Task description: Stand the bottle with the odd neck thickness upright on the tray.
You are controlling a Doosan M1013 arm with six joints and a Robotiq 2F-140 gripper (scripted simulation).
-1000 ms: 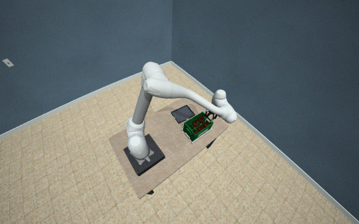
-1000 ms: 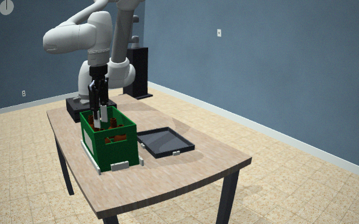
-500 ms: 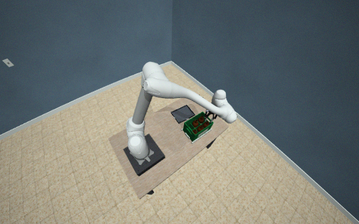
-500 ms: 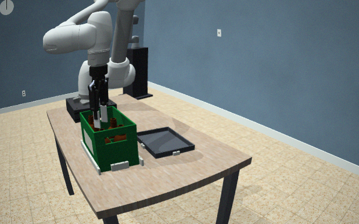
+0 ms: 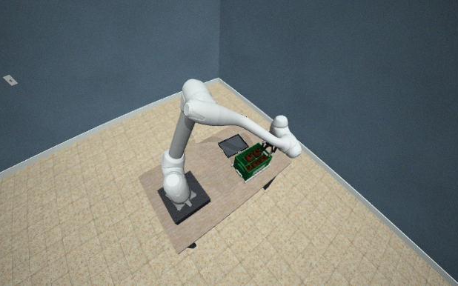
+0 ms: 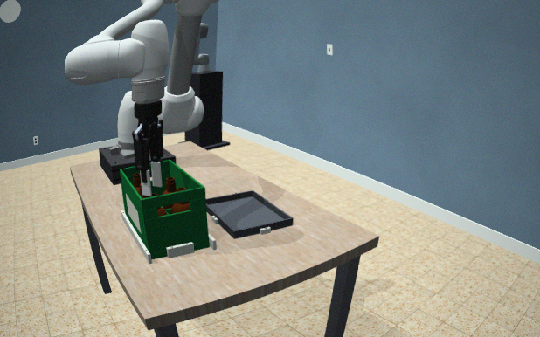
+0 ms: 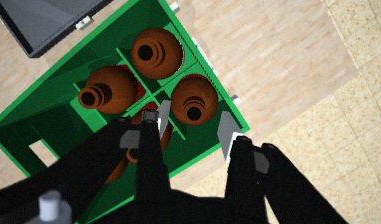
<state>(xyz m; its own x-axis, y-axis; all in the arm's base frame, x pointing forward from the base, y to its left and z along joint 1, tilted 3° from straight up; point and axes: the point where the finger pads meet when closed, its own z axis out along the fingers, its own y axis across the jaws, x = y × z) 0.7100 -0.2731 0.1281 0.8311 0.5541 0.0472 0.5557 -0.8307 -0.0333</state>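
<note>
My gripper is now 120 mm above the brown bottle, 90 mm to the right of it and 10 mm short of it. Also, from my hand: dark tray 330 mm to the left, 190 mm below, 20 mm behind; green crate 120 mm below, 80 mm behind, 60 mm to the left.
</note>
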